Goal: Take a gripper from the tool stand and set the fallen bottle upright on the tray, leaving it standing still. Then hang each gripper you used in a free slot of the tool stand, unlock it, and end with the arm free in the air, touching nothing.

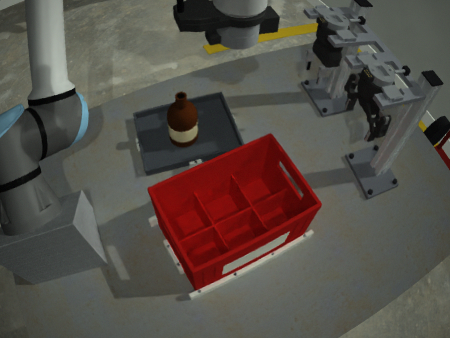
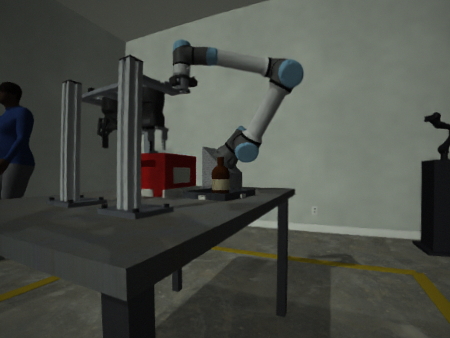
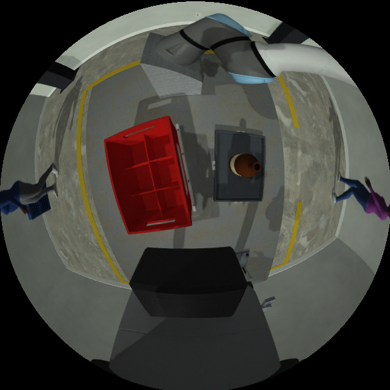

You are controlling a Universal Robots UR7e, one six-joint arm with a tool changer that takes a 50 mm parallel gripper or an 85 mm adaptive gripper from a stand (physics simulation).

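Places are measured from the arm's base along level axes (x ahead, y left, z up), in centimetres.
Where they show: hand, tool point: (image 2: pixel 181 91); arm's base, link origin: (image 1: pixel 32 219).
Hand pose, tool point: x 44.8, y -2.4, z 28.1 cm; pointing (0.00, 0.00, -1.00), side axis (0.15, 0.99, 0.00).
Things, the pixels of their top centre, and the offset from my tool point. "spot": a spot on its surface instead.
- brown bottle, top centre: (image 1: pixel 180 95) (image 2: pixel 220 157) dx -3.0, dy +17.2, dz -28.9 cm
- dark tray, surface spot: (image 1: pixel 156 159) spot: dx -12.1, dy +13.7, dz -44.4 cm
- red crate, top centre: (image 1: pixel 235 197) (image 2: pixel 164 155) dx -4.7, dy -11.3, dz -27.4 cm
The brown bottle (image 1: pixel 182 120) (image 2: pixel 220 179) (image 3: pixel 245 165) stands upright on the dark tray (image 1: pixel 156 159) (image 3: pixel 230 191), with nothing touching it. The bare tool changer (image 1: pixel 240 37) (image 2: pixel 182 88) at the arm's end carries no gripper. It hangs high in the air, clear of the tool stand (image 2: pixel 130 135) and away from the bottle. The adaptive gripper (image 1: pixel 367 90) and the parallel gripper (image 1: pixel 327 52) (image 2: pixel 153 111) both hang in slots of the stand, their fingers downward. The frames do not show whether their locks are released.
A red crate (image 1: pixel 235 200) (image 2: pixel 176 172) (image 3: pixel 150 182) with several compartments stands beside the tray. The arm's grey base block (image 1: pixel 52 245) (image 3: pixel 172 80) is at the table's other end. Two people stand beyond the table.
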